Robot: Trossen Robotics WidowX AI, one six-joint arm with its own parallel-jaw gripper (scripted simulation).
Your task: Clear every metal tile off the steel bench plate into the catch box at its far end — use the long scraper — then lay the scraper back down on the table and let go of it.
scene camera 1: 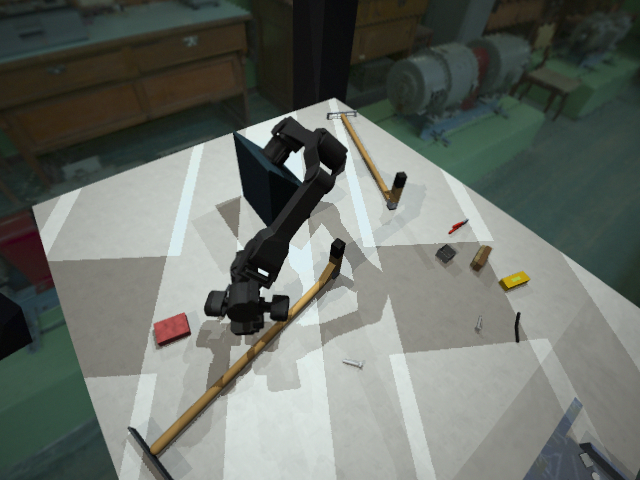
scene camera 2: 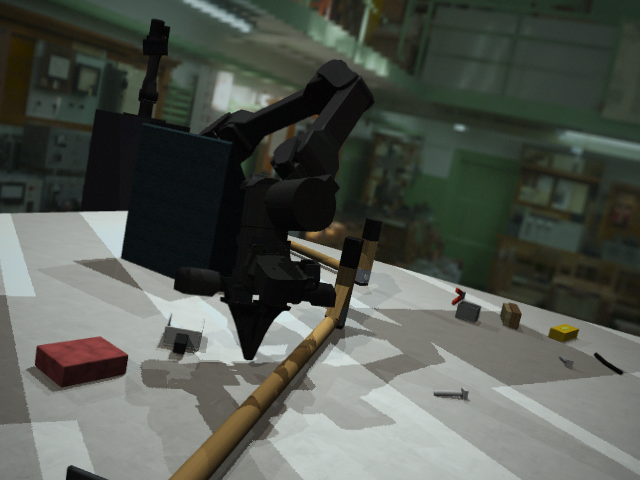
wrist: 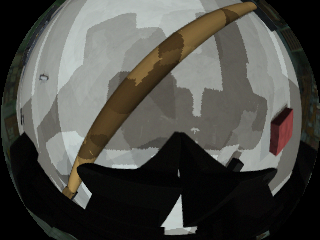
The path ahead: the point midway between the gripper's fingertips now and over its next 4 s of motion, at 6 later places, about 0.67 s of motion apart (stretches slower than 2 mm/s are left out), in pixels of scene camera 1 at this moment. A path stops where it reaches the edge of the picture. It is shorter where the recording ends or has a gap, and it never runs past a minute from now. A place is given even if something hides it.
My gripper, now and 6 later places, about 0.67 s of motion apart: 250, 326; 253, 331; 258, 337; 263, 342; 269, 348; 275, 351; 281, 356
